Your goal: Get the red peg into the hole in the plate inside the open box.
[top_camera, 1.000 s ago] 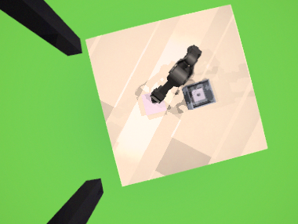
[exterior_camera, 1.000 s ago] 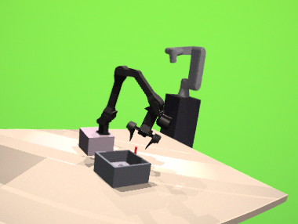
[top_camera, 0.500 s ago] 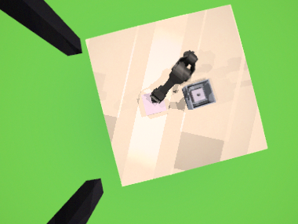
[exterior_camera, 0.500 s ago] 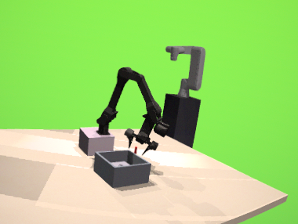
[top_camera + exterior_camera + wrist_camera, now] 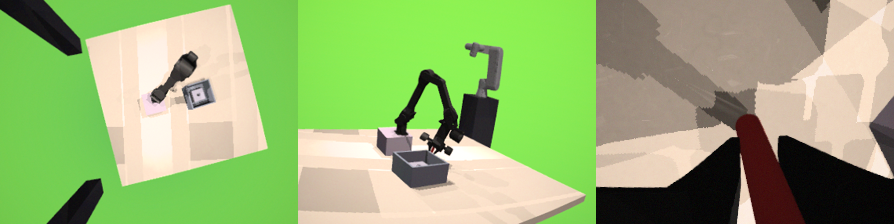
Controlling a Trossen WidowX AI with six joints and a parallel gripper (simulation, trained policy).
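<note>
The red peg is 20 mm above my gripper tip and 10 mm to the left of it. Round my gripper tip: grey box: 200 mm ahead, 150 mm to the right.
</note>
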